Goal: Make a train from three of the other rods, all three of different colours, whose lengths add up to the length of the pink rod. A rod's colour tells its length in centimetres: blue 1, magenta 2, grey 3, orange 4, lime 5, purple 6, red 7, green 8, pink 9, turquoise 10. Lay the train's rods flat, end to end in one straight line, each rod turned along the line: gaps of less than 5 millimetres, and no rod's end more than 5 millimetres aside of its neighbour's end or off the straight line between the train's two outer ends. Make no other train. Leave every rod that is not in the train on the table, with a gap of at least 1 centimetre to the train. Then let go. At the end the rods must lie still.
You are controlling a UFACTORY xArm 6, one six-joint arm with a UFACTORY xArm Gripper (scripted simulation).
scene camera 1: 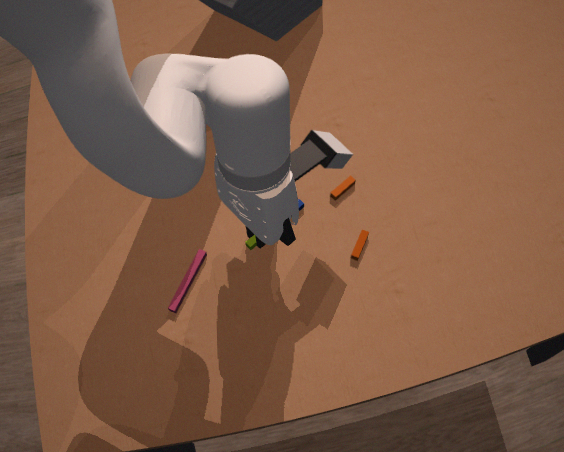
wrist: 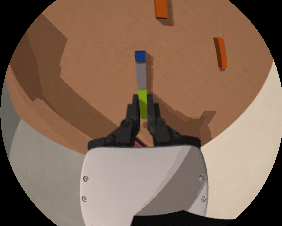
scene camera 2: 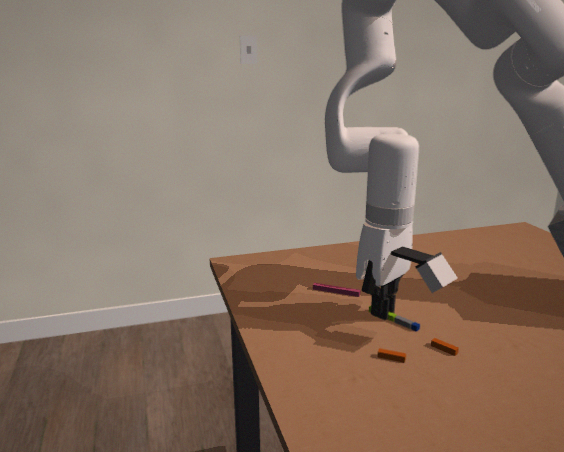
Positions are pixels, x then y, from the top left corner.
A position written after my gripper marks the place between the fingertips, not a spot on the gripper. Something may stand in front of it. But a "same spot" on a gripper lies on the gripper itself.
My gripper shows in scene camera 1 (262, 235), in the wrist view and in scene camera 2. The same spot on my gripper: (wrist: 123, 136) is (scene camera 2: 397, 281).
